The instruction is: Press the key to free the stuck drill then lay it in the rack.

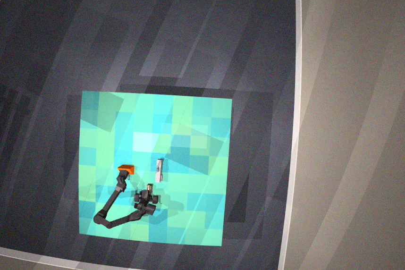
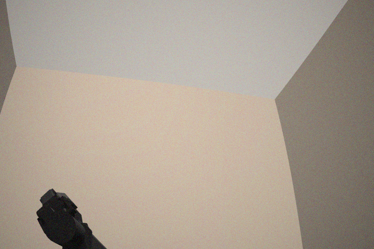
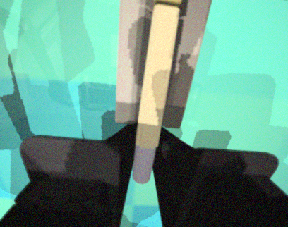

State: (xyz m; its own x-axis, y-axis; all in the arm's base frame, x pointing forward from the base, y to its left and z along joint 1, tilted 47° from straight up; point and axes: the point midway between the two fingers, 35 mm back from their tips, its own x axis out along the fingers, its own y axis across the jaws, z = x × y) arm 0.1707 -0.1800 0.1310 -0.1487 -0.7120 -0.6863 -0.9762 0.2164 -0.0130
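My gripper tip is now 40 mm to the right of the drill, 30 mm below it and 10 mm short of it.
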